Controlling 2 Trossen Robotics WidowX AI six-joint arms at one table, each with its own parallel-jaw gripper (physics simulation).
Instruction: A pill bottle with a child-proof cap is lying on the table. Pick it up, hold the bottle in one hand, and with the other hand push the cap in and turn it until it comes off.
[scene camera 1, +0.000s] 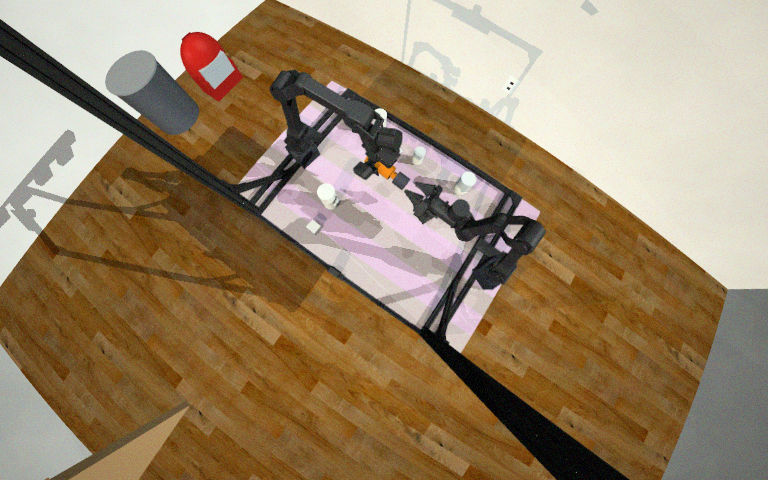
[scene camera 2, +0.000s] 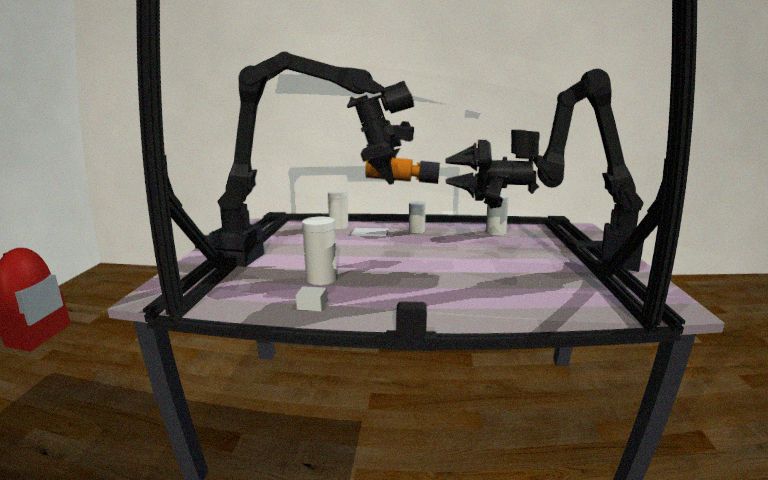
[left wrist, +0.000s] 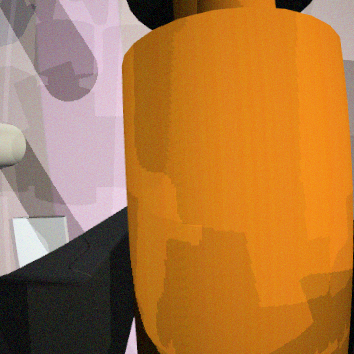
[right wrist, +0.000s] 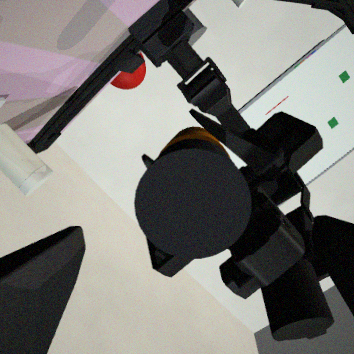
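Observation:
The orange pill bottle (scene camera 1: 387, 170) (scene camera 2: 396, 169) (left wrist: 235, 150) lies level in the air, well above the table. My left gripper (scene camera 2: 387, 169) is shut on its body; a dark finger shows beside it in the left wrist view. The dark cap (scene camera 1: 400, 180) (scene camera 2: 429, 172) (right wrist: 192, 202) is at the bottle's right end in scene camera 2, with orange neck showing between body and cap. My right gripper (scene camera 1: 411, 187) (scene camera 2: 447, 170) is open and empty, its fingertips just right of the cap and facing its end, with a small gap. Most of the neck is cut off in the left wrist view.
A large white cylinder (scene camera 1: 326, 196) (scene camera 2: 320, 251) stands near the front left, beside a small white block (scene camera 1: 313, 226) (scene camera 2: 311, 298). More pale cylinders (scene camera 2: 338, 210) (scene camera 2: 417, 217) (scene camera 2: 497, 220) stand along the back. A flat white piece (scene camera 2: 368, 232) (left wrist: 40, 232) lies between two of them.

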